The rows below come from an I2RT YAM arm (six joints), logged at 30 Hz.
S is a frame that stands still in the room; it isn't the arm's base.
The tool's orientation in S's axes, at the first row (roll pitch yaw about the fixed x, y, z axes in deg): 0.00 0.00 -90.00
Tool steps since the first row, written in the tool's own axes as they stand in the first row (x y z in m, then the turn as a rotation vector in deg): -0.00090 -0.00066 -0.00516 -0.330 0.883 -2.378; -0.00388 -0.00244 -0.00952 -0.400 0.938 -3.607; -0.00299 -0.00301 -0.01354 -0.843 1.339 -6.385; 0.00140 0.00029 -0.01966 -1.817 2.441 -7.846; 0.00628 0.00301 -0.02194 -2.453 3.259 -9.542
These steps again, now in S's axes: -0.00066 0.00090 -0.00516 0.883 0.330 -2.378; -0.00244 0.00388 -0.00952 0.938 0.400 -3.607; -0.00301 0.00299 -0.01354 1.339 0.843 -6.385; 0.00029 -0.00140 -0.01966 2.441 1.817 -7.846; 0.00301 -0.00628 -0.02194 3.259 2.453 -9.542
